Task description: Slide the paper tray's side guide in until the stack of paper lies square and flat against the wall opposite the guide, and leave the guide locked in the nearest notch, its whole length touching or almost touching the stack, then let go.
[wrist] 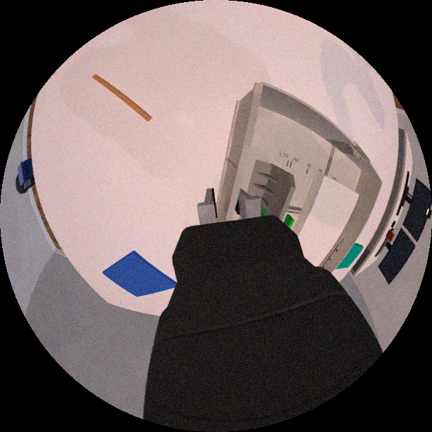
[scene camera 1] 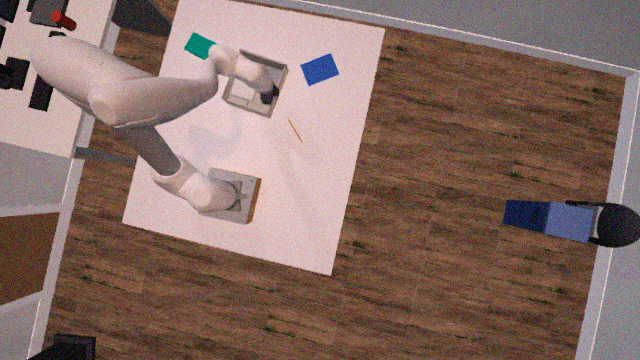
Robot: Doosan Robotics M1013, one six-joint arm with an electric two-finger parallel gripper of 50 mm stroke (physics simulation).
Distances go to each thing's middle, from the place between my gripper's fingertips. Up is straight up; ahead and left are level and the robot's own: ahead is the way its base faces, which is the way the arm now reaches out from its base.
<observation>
Right now the paper tray (scene camera 1: 256, 106) is 90 mm ahead of my hand and 130 mm to the left of it. Also, from my hand: white paper stack (wrist: 328, 205) 110 mm ahead, 190 mm to the left, 20 mm below; blue sheet (scene camera 1: 322, 68) 210 mm ahead, 260 mm to the right, 40 mm below.
</observation>
